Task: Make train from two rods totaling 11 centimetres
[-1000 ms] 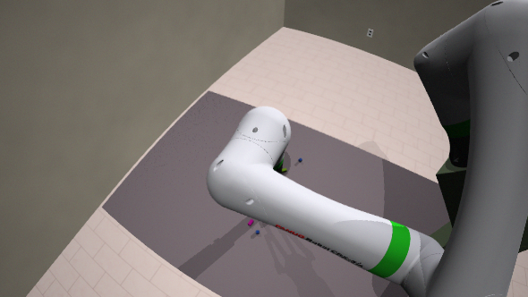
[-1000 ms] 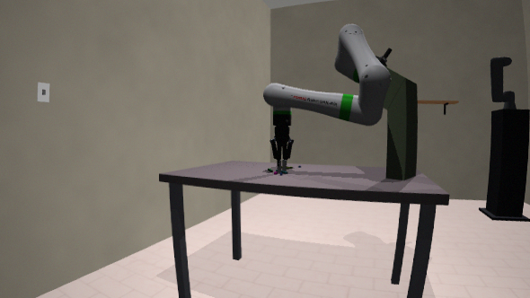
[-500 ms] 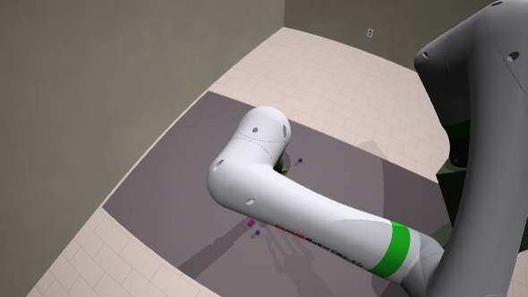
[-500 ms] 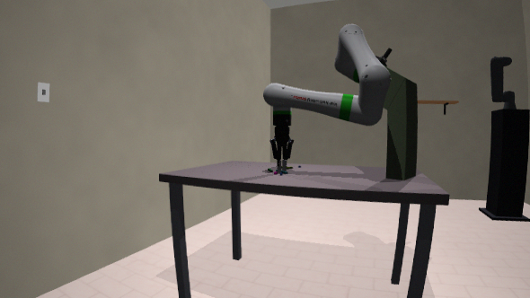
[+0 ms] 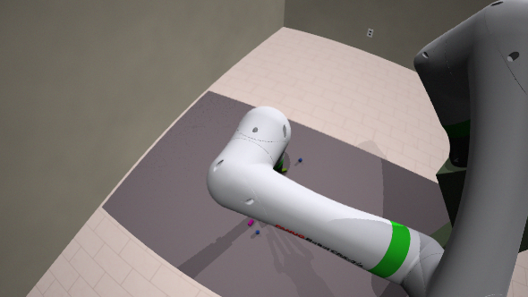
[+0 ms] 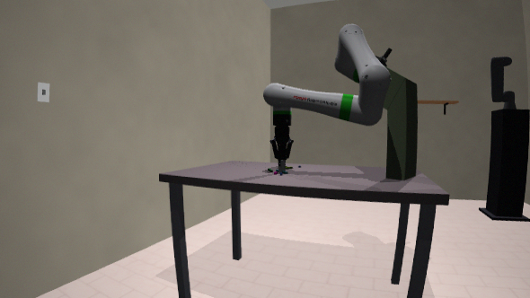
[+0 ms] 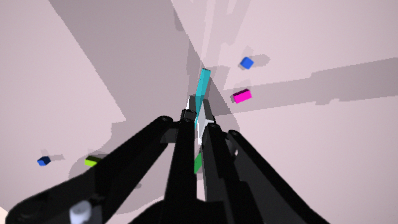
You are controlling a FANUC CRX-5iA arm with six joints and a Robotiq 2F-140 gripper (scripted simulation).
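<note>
My gripper is now 10 mm short of the magenta rod, 60 mm to the right of it and 30 mm above it. Also, from my hand: turquoise rod: 30 mm below; green rod: 70 mm ahead, 30 mm to the right, 30 mm below.
</note>
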